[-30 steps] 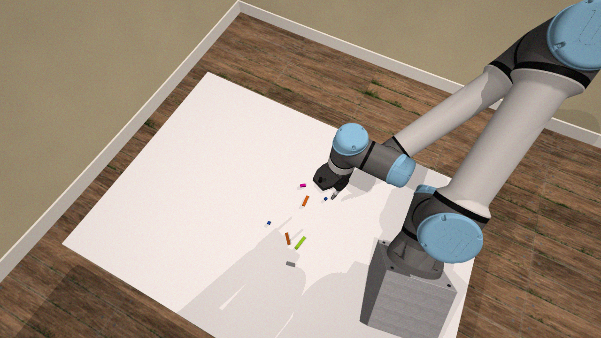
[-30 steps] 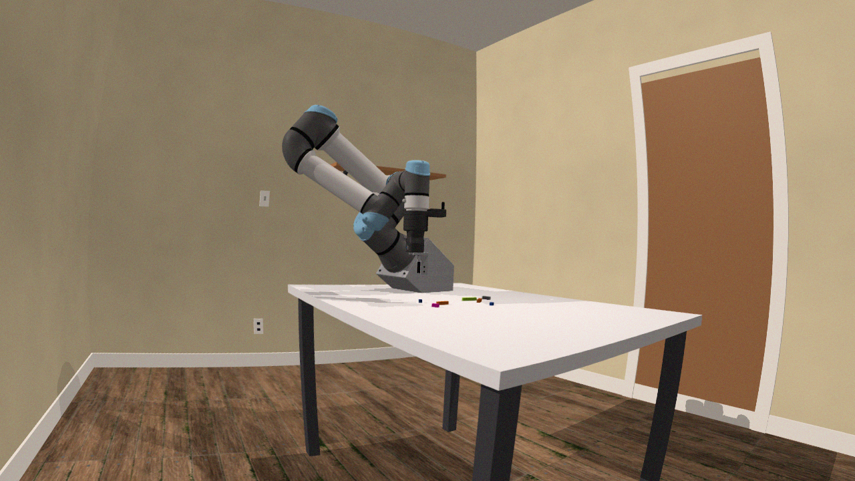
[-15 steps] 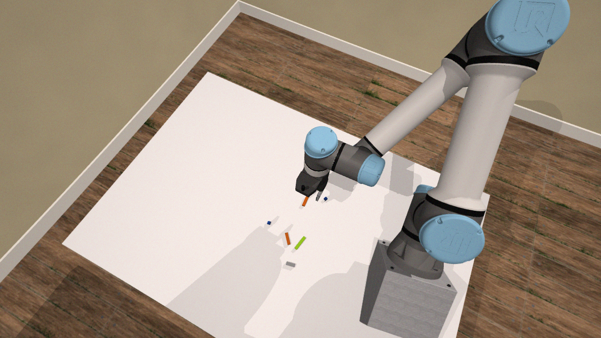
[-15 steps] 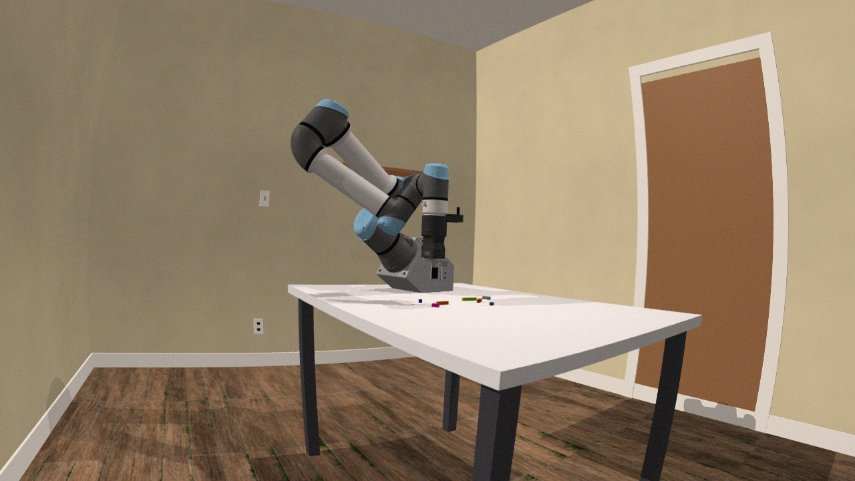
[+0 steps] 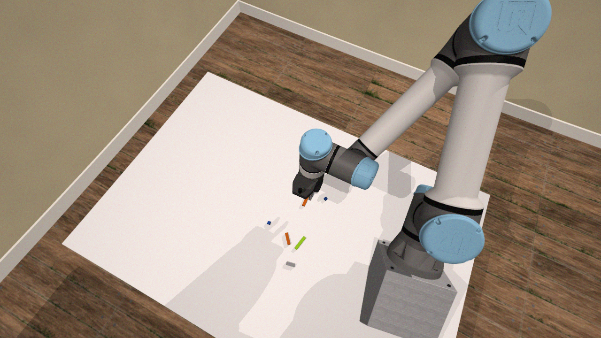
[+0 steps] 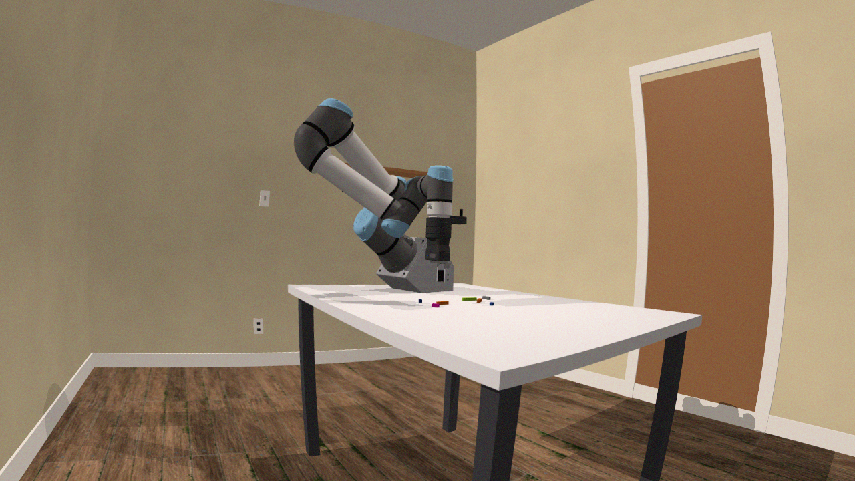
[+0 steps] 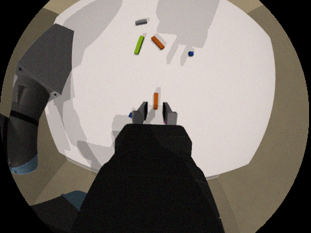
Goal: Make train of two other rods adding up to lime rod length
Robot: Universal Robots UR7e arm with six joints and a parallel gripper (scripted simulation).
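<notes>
The magenta rod lies 3 cm ahead of my hand, 5 cm to the right of it and 8 cm below it. Round my hand: lime rod 4 cm behind, 14 cm to the left, 8 cm below; then grey rod 4 cm behind, 22 cm to the left, 8 cm below.
</notes>
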